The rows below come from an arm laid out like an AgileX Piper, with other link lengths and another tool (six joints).
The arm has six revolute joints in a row. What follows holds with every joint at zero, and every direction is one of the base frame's.
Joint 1 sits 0.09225 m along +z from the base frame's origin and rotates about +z.
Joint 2 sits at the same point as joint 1 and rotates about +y.
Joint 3 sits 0.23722 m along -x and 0.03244 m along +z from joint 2 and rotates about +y.
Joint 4 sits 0.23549 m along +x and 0.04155 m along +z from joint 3 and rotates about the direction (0.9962, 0, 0.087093).
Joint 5 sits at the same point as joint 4 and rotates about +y.
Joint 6 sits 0.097 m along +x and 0.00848 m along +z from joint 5 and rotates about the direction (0.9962, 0, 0.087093).
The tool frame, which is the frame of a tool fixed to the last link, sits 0.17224 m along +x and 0.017 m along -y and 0.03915 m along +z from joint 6; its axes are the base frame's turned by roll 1.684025, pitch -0.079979 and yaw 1.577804 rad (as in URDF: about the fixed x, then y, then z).
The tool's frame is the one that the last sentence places.
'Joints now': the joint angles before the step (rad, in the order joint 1, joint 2, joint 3, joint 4, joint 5, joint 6). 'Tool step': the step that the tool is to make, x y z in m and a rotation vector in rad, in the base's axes. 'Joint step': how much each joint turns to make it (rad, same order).
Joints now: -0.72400 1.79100 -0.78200 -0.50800 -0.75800 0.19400
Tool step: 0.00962 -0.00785 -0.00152 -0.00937 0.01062 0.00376
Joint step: -0.00001 0.04001 -0.06201 -0.01601 0.02499 0.00600
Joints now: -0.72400 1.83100 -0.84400 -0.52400 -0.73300 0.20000
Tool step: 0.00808 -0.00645 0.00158 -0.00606 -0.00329 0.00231
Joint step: 0.00001 0.03200 -0.05100 -0.01000 0.01101 0.00900
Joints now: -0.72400 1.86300 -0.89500 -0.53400 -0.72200 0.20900
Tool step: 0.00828 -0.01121 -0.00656 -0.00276 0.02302 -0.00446
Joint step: -0.00401 0.04700 -0.06902 -0.02002 0.03901 0.01201
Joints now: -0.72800 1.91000 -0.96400 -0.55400 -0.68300 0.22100
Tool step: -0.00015 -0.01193 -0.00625 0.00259 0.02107 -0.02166
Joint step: -0.01000 0.02400 -0.03502 -0.00001 0.03302 0.00101
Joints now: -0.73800 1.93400 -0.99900 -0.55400 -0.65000 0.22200
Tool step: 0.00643 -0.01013 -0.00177 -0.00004 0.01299 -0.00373
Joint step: -0.00600 0.03299 -0.06299 -0.03101 0.03601 0.02900
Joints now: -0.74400 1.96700 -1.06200 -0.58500 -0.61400 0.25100
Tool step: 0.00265 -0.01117 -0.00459 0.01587 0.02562 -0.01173
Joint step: -0.01001 0.02298 -0.05797 -0.05200 0.05598 0.05900
